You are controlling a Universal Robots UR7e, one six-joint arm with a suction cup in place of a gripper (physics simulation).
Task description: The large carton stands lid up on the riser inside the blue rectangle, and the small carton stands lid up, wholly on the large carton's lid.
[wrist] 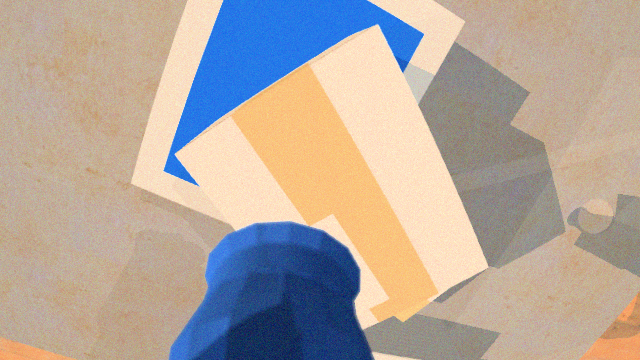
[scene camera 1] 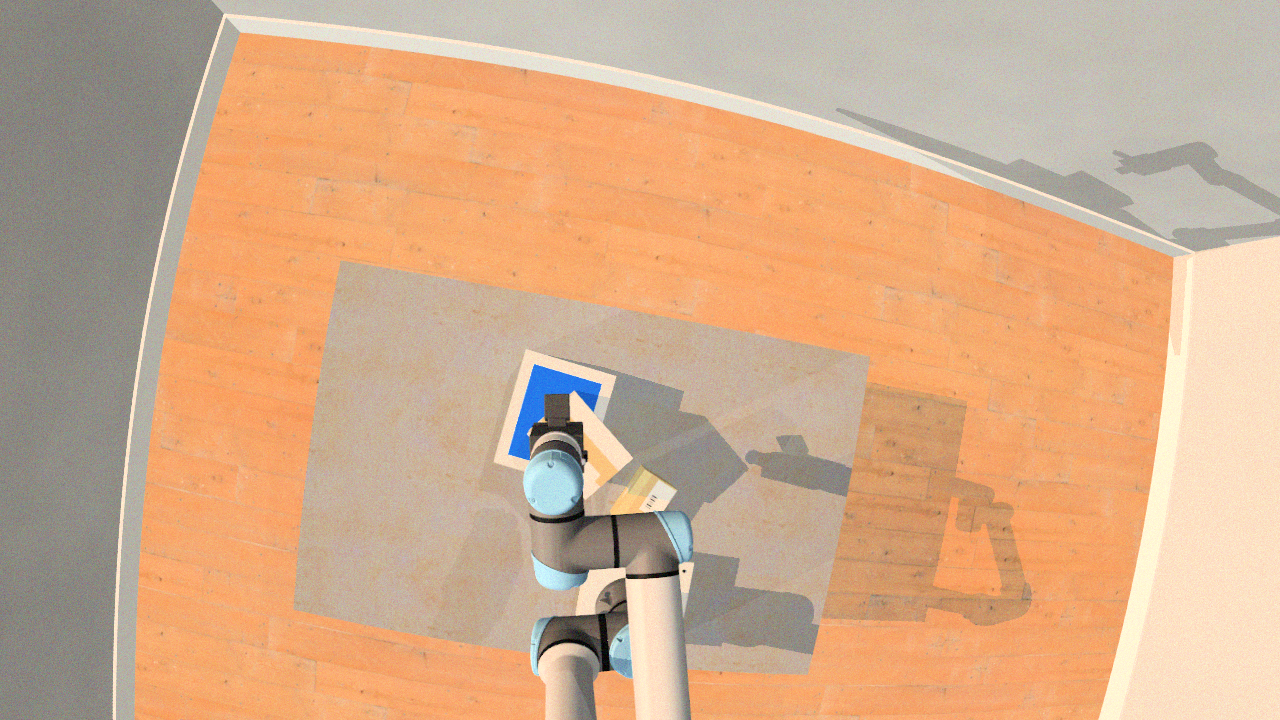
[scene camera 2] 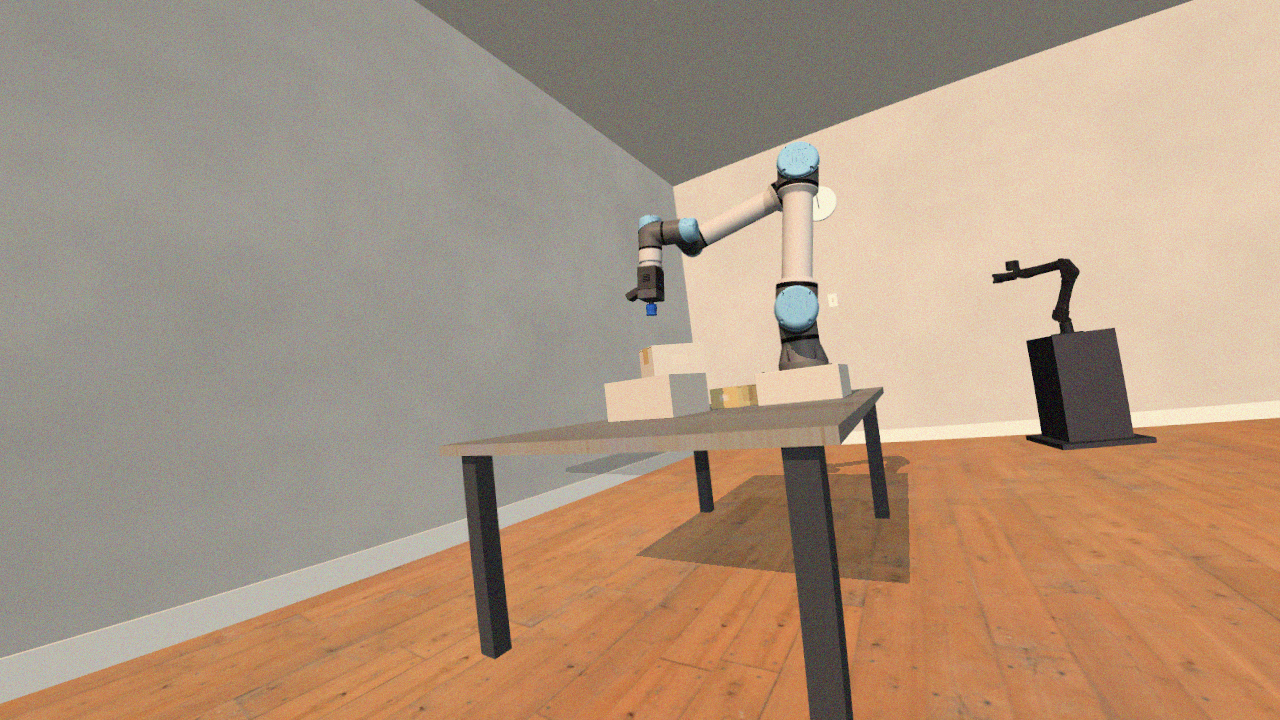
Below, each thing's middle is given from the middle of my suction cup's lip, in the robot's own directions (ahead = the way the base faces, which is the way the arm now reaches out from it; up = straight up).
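You'd find the large carton (scene camera 1: 606, 455) 170 mm below my suction cup, 40 mm to the right of it and 40 mm behind it. The small carton (scene camera 1: 646, 491) is 300 mm below my suction cup, and it's 190 mm behind and 190 mm to the right of it. Then there's the riser (scene camera 1: 540, 374), which is 270 mm below the suction cup, 10 mm to the left of it and 10 mm ahead.
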